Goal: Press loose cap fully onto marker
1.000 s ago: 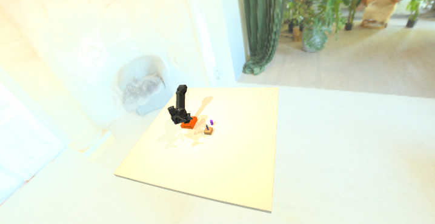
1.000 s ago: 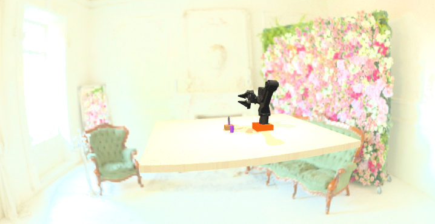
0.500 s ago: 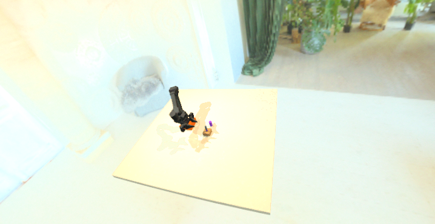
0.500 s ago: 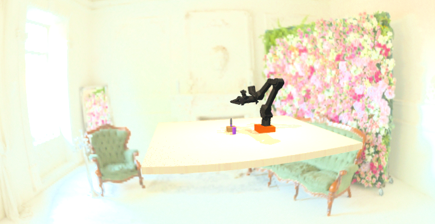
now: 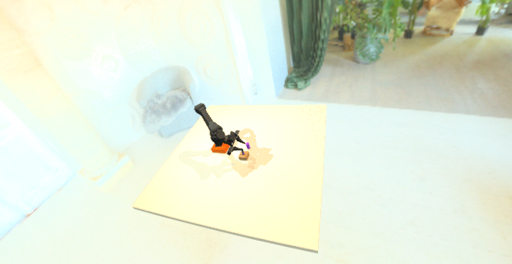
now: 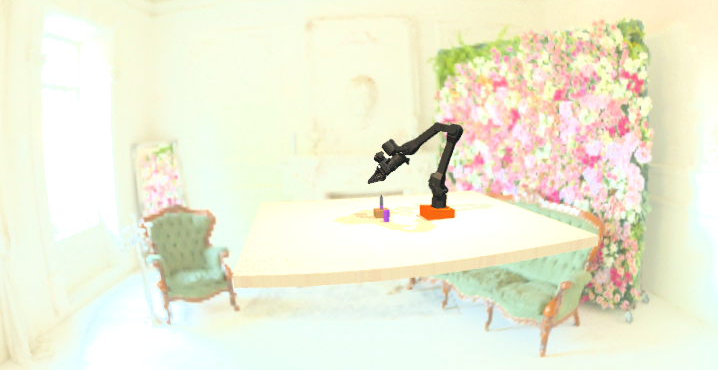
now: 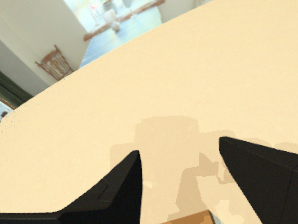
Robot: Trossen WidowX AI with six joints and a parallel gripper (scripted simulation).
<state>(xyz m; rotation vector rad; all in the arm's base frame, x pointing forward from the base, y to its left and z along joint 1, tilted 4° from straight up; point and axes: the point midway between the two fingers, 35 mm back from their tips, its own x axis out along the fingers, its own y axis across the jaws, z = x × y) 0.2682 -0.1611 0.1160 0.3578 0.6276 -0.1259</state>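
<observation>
My gripper tip is 30 mm past the purple cap, 150 mm to the right of it and 130 mm above it. Also, from my gripper tip: brown holder block: 50 mm behind, 50 mm to the left, 140 mm below.
</observation>
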